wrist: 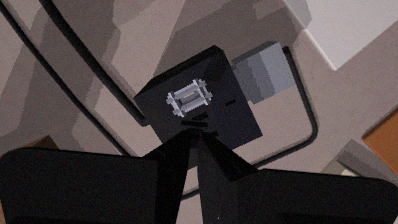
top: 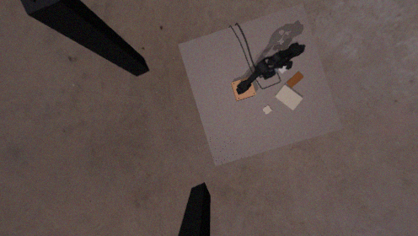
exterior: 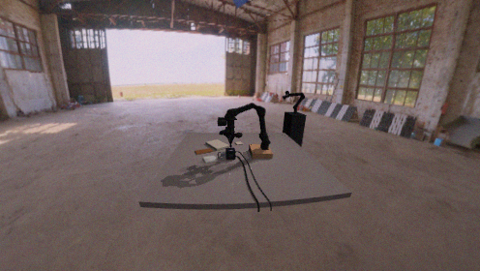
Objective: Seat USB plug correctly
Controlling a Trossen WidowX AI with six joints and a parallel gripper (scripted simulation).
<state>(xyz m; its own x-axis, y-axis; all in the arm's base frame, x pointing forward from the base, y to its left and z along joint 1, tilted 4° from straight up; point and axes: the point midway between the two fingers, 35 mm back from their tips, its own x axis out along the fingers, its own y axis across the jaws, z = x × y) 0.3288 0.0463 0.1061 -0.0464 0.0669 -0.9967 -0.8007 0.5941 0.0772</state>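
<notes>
My gripper tip is 2 cm above the USB plug. Round my gripper tip: small white piece: 33 cm to the right, 14 cm behind, 13 cm below; cream box: 30 cm to the right, 12 cm below, 9 cm ahead; orange block: 23 cm ahead, 17 cm to the right, 13 cm below.
</notes>
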